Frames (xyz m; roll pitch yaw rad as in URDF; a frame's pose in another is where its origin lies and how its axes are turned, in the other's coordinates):
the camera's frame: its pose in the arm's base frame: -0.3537 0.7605 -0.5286 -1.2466 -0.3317 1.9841
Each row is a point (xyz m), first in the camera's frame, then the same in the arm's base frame.
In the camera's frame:
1: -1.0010 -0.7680 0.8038
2: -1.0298 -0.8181 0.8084
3: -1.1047 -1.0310 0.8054
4: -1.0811 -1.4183 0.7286
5: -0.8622 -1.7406 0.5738
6: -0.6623 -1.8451 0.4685
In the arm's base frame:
1: -0.3186 -0.6075 0.0758
2: -0.2906 -0.6424 0.1127
3: -0.1712 -0.7387 0.2782
4: 0.0443 -0.7417 0.6099
5: 0.2231 -0.5284 0.9234
6: 0.2776 -0.3214 1.0505

